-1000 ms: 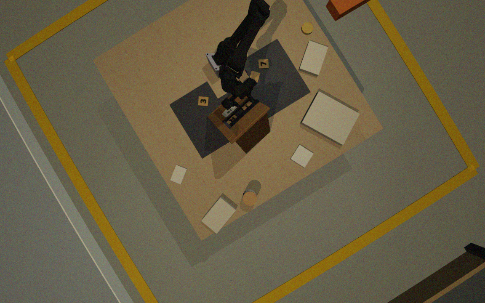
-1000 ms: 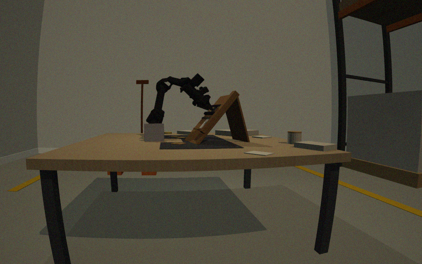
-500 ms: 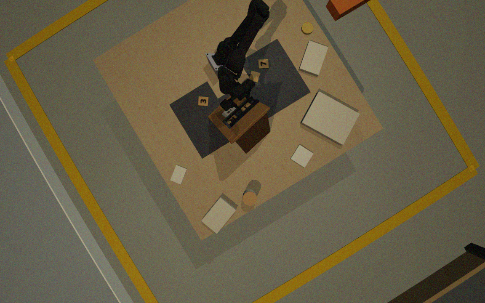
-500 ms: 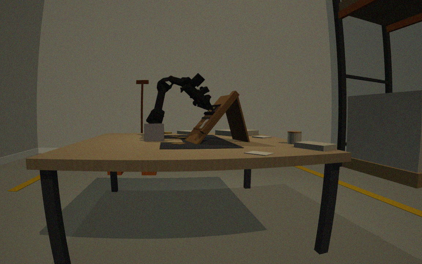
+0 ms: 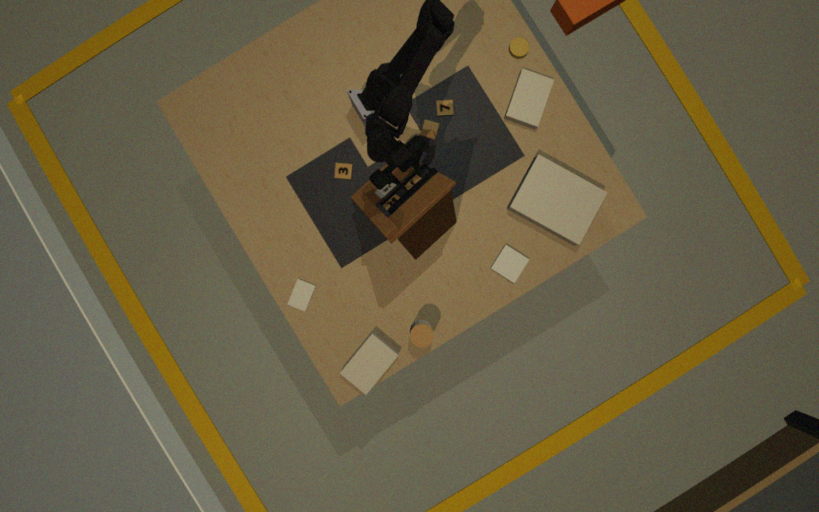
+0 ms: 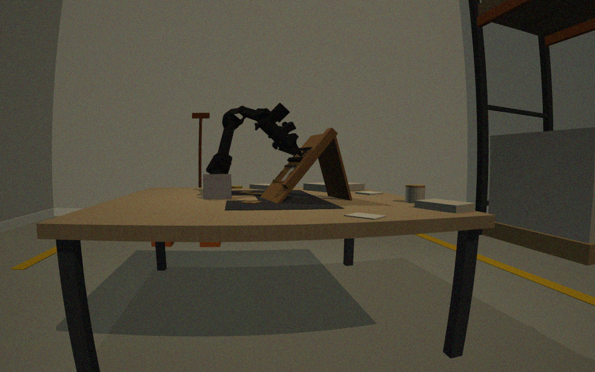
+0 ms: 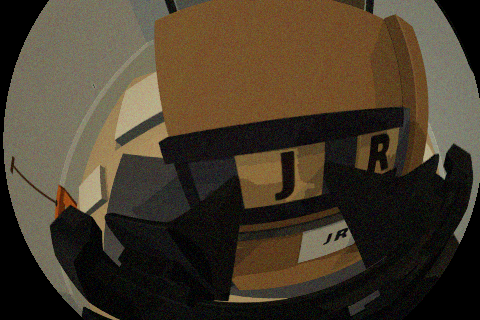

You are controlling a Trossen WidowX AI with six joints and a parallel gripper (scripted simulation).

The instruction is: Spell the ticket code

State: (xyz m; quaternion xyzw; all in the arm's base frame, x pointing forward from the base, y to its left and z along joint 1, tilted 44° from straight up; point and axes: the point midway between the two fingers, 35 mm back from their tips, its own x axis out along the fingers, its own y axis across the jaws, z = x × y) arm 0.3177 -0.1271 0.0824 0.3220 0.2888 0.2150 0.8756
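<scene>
Right now the white ticket is 8 cm below my gripper tip, 7 cm to the right of it and 5 cm behind it. From my gripper tip the other things lie so: white box 42 cm to the left, 28 cm ahead, 16 cm below; dark mat 18 cm below, 14 cm behind, 3 cm to the left; j tile right at my gripper tip.
</scene>
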